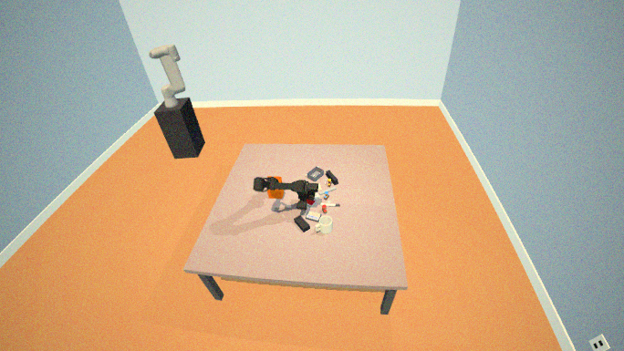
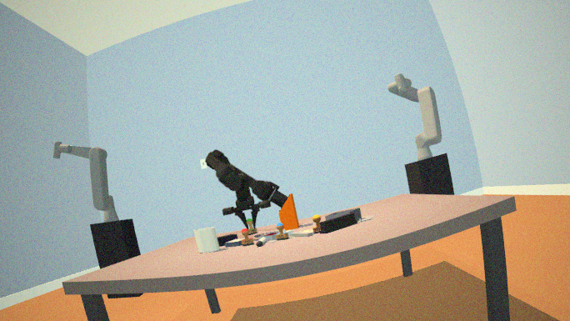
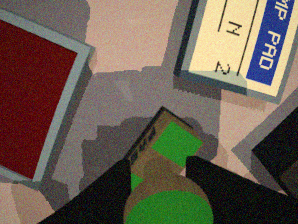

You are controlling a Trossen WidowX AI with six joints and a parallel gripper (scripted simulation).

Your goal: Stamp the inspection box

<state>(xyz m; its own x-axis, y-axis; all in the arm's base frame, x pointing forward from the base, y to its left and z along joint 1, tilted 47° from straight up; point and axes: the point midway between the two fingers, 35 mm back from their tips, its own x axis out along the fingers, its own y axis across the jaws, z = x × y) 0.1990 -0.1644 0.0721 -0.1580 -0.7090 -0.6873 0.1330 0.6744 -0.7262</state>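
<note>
Now: the red ink pad 7 cm to the left of my gripper tip, 4 cm below it and 3 cm ahead of it. The rest, counted from my gripper tip: red-knob stamp (14 cm ahead, 3 cm below, 2 cm to the right); green-knob stamp (right at my gripper tip); stamp pad box (6 cm to the right, 6 cm ahead, 3 cm below).
</note>
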